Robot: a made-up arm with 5 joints.
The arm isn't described. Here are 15 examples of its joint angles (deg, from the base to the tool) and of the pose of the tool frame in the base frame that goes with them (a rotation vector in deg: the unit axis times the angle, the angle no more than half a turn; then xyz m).
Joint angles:
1: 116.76 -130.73 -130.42 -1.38 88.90
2: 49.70 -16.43 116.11 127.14 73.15
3: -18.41 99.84 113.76 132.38 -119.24
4: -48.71 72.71 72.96 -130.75 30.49
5: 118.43 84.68 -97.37 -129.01 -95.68
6: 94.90 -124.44 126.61 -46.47 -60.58
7: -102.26 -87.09 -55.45 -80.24 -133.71
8: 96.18 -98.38 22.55 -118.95 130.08
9: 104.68 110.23 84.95 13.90 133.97
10: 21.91 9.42 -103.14 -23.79 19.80
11: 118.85 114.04 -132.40 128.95 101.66
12: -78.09 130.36 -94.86 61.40 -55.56
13: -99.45 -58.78 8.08 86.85 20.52
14: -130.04 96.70 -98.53 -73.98 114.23
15: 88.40 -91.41 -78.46 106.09 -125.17
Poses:
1: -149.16 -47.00 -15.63 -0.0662 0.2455 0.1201
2: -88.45 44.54 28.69 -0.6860 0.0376 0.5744
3: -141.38 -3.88 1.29 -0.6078 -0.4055 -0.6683
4: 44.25 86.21 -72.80 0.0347 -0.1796 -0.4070
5: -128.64 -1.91 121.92 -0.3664 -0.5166 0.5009
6: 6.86 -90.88 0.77 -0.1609 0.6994 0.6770
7: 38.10 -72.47 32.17 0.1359 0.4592 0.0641
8: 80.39 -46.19 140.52 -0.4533 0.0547 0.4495
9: -41.46 39.43 -6.71 -0.2934 0.0330 0.8697
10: -23.51 38.44 -75.08 0.2162 -0.0343 -0.0213
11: -19.15 22.21 -20.82 -0.5865 0.2295 0.6385
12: 95.62 68.97 -69.86 0.8502 -0.1599 0.1636
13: 21.89 -92.95 -120.65 0.5465 0.4400 0.1856
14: -15.22 -105.06 -14.79 0.4297 0.0257 0.3057
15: 27.55 -92.56 30.50 -0.2929 0.4945 -0.0181
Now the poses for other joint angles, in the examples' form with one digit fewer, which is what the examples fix.
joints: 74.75 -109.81 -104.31 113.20 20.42
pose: -26.9 -93.1 -108.5 0.159 0.425 0.298
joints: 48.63 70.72 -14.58 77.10 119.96
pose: -36.4 139.8 27.7 -0.102 0.117 0.362
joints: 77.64 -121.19 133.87 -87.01 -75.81
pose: -2.2 -63.2 23.4 -0.406 0.625 0.511
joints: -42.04 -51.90 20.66 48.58 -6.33
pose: -33.9 -53.0 -40.9 0.071 0.650 -0.508
